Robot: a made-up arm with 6 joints. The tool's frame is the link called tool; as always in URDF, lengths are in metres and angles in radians.
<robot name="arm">
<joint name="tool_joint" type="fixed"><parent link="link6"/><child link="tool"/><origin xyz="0 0 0" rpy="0 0 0"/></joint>
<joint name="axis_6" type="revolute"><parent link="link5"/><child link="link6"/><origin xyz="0.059 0.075 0" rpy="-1.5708 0 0"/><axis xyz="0 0 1"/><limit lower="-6.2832" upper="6.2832"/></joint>
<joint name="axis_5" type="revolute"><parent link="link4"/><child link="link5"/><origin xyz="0 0 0" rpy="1.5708 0 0"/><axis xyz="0 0 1"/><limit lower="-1.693" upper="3.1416"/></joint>
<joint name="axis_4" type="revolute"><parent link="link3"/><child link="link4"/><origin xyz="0.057 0.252 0" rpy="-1.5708 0 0"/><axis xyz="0 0 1"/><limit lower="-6.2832" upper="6.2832"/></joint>
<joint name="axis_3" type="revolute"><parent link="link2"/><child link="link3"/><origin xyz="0.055 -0.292 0" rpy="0 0 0"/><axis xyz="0 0 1"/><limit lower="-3.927" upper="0.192"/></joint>
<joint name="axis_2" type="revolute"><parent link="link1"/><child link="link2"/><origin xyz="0 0 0" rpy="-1.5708 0 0"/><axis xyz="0 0 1"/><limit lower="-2.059" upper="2.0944"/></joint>
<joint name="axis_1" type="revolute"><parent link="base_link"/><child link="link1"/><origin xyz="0 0 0.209" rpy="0 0 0"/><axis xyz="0 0 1"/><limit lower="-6.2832" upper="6.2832"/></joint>
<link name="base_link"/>
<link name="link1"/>
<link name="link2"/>
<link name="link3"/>
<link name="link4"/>
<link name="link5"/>
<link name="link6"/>
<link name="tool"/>
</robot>
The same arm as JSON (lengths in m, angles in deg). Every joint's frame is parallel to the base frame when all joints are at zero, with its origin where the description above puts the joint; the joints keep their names.
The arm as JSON. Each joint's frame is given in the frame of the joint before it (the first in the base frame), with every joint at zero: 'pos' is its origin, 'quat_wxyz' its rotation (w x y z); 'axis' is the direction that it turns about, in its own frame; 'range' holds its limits. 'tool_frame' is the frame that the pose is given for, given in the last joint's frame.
{
  "length_unit": "m",
  "angle_unit": "deg",
  "joints": [
    {
      "joint": "axis_1",
      "pos": [
        0.0,
        0.0,
        0.209
      ],
      "quat_wxyz": [
        1.0,
        0.0,
        0.0,
        0.0
      ],
      "axis": [
        0.0,
        0.0,
        1.0
      ],
      "range": [
        -360.0,
        360.0
      ]
    },
    {
      "joint": "axis_2",
      "pos": [
        0.0,
        0.0,
        0.0
      ],
      "quat_wxyz": [
        1.0,
        0.0,
        0.0,
        0.0
      ],
      "axis": [
        0.0,
        1.0,
        0.0
      ],
      "range": [
        -117.97,
        120.0
      ]
    },
    {
      "joint": "axis_3",
      "pos": [
        0.055,
        0.0,
        0.292
      ],
      "quat_wxyz": [
        1.0,
        0.0,
        0.0,
        0.0
      ],
      "axis": [
        0.0,
        1.0,
        0.0
      ],
      "range": [
        -225.0,
        11.0
      ]
    },
    {
      "joint": "axis_4",
      "pos": [
        0.057,
        0.0,
        -0.252
      ],
      "quat_wxyz": [
        1.0,
        0.0,
        0.0,
        0.0
      ],
      "axis": [
        0.0,
        0.0,
        -1.0
      ],
      "range": [
        -360.0,
        360.0
      ]
    },
    {
      "joint": "axis_5",
      "pos": [
        0.0,
        0.0,
        0.0
      ],
      "quat_wxyz": [
        1.0,
        0.0,
        0.0,
        0.0
      ],
      "axis": [
        0.0,
        1.0,
        0.0
      ],
      "range": [
        -97.0,
        180.0
      ]
    },
    {
      "joint": "axis_6",
      "pos": [
        0.059,
        0.0,
        -0.075
      ],
      "quat_wxyz": [
        1.0,
        0.0,
        0.0,
        0.0
      ],
      "axis": [
        0.0,
        0.0,
        -1.0
      ],
      "range": [
        -360.0,
        360.0
      ]
    }
  ],
  "tool_frame": {
    "pos": [
      0.0,
      0.0,
      0.0
    ],
    "quat_wxyz": [
      0.000004,
      0.999996,
      0.0,
      0.0
    ]
  }
}

